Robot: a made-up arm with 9 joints.
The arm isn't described. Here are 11 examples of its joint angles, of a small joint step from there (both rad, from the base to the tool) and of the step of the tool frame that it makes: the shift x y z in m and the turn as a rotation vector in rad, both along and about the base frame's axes.
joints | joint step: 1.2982 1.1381 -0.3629 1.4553 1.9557 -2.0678 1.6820 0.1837 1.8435 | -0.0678 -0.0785 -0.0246 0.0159 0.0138 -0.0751 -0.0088 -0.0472 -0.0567
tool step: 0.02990 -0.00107 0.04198 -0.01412 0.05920 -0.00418
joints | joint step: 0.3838 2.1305 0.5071 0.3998 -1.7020 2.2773 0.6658 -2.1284 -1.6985 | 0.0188 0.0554 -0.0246 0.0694 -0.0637 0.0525 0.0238 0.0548 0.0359
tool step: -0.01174 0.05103 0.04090 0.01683 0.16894 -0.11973
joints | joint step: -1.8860 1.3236 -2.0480 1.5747 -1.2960 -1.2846 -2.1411 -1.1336 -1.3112 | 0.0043 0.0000 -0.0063 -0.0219 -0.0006 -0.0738 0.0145 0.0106 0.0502
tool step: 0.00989 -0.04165 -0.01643 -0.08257 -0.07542 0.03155
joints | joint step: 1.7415 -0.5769 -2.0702 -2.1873 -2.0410 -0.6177 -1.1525 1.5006 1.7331 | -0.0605 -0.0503 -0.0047 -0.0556 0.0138 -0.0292 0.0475 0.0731 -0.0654
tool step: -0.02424 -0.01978 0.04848 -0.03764 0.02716 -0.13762
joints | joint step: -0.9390 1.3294 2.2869 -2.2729 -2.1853 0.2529 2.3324 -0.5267 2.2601 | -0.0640 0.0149 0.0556 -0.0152 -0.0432 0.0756 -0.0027 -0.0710 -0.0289
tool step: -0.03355 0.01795 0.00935 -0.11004 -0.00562 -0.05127
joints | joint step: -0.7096 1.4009 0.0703 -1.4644 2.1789 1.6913 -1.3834 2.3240 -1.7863 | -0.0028 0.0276 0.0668 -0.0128 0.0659 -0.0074 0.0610 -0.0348 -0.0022
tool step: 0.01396 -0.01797 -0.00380 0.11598 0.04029 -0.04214
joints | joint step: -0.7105 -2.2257 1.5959 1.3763 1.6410 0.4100 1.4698 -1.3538 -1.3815 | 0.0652 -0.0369 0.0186 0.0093 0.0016 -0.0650 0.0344 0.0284 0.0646
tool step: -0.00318 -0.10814 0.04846 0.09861 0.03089 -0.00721
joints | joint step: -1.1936 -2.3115 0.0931 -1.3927 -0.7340 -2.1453 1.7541 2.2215 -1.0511 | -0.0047 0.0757 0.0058 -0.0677 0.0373 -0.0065 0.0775 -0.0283 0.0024
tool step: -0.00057 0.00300 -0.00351 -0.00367 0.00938 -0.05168
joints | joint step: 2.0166 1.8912 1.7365 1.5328 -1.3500 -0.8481 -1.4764 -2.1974 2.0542 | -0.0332 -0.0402 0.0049 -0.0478 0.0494 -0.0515 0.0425 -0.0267 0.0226
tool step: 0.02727 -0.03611 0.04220 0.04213 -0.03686 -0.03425
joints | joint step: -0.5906 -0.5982 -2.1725 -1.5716 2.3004 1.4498 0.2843 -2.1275 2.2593 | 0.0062 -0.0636 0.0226 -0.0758 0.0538 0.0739 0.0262 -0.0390 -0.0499
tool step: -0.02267 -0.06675 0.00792 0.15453 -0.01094 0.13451
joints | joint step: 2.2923 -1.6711 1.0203 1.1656 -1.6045 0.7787 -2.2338 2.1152 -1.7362 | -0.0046 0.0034 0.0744 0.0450 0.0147 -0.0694 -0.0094 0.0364 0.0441
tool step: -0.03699 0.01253 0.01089 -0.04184 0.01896 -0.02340
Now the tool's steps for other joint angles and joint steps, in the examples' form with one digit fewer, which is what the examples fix.
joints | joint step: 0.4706 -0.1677 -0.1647 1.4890 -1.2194 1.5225 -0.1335 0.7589 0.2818 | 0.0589 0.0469 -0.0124 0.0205 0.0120 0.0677 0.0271 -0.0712 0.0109
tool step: -0.0045 -0.0521 -0.0262 0.1720 0.0532 -0.1160
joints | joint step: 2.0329 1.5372 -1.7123 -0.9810 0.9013 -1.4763 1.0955 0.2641 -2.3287 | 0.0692 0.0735 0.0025 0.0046 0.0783 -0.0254 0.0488 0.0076 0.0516
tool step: -0.0361 0.0450 0.0054 0.0885 0.0274 0.0390
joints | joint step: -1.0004 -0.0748 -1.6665 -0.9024 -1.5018 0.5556 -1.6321 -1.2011 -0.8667 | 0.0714 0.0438 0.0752 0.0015 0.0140 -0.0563 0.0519 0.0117 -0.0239
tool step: -0.0171 -0.0565 0.0077 -0.0224 -0.0250 0.0805
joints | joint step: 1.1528 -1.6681 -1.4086 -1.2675 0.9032 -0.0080 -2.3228 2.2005 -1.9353 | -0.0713 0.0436 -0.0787 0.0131 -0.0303 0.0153 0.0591 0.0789 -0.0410
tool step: 0.0652 0.0601 0.0365 -0.1131 0.1634 0.0460
